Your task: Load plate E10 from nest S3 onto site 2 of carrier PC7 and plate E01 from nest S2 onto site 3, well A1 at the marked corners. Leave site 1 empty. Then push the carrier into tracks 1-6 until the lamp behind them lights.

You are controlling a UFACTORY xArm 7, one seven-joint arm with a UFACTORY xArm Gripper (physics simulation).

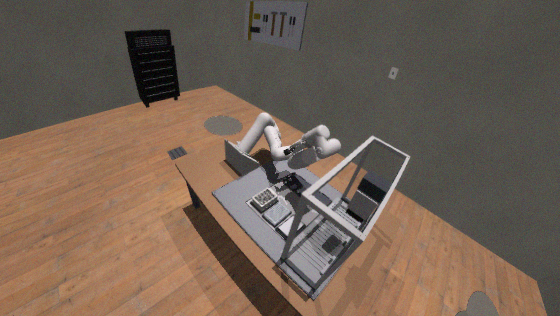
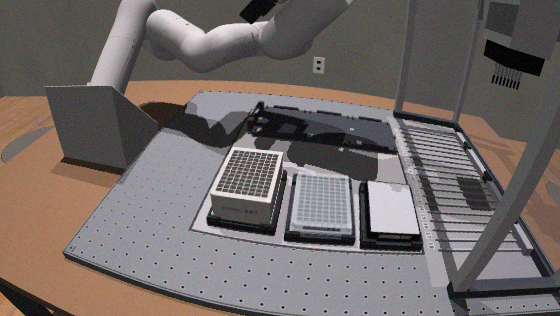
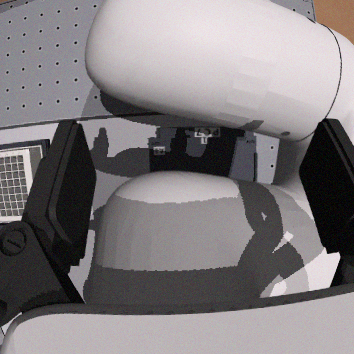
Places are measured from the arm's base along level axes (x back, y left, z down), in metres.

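Pixels of known places: gripper, fingertip midpoint: (image 1: 290, 150) (image 2: 252, 15) (image 3: 202, 144); arm's base, origin of the base link: (image 1: 242, 151) (image 2: 102, 104).
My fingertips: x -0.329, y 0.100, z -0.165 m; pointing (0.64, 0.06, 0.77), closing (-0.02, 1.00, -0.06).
Observation:
For each thing: its top centre in the pictures, then the offset to it from my fingertips.
- Carrier PC7, middle of its top: (image 3: 206, 257) (image 2: 327, 118) (image 1: 307, 189) dz +0.227, dx -0.162, dy +0.043 m
- tall white deep-well block, middle of its top: (image 2: 248, 171) (image 1: 265, 196) dz +0.204, dx -0.051, dy -0.220 m
- clear plate, middle of its top: (image 2: 323, 197) (image 1: 277, 212) dz +0.231, dx -0.161, dy -0.225 m
- white-topped plate, middle of its top: (image 2: 392, 205) (image 1: 291, 225) dz +0.231, dx -0.272, dy -0.230 m
- pipetting head, middle of its top: (image 2: 515, 48) (image 1: 360, 207) dz -0.037, dx -0.498, dy -0.096 m
Carrier PC7 (image 1: 292, 183) (image 2: 325, 129) (image 3: 215, 157) is long and black. It lies at the back of the deck, its right end by the track area (image 2: 440, 159), and no plate shows on it. Three black nests stand in front: a tall white deep-well block (image 1: 265, 196) (image 2: 248, 172) (image 3: 14, 187) is in the left one, a clear plate (image 1: 277, 213) (image 2: 322, 202) in the middle one and a white-topped plate (image 1: 290, 227) (image 2: 392, 206) in the right one. Plate and nest labels are not readable. My gripper (image 1: 289, 151) (image 3: 202, 144) is open and empty, high above the carrier's left part.
A grey frame (image 1: 336, 216) (image 2: 404, 60) stands around the tracks. A pipetting head (image 2: 514, 57) with several tips hangs at the right. The white arm (image 2: 220, 47) (image 3: 215, 60) folds over the back of the deck, from a grey base block (image 2: 85, 127) at the left.

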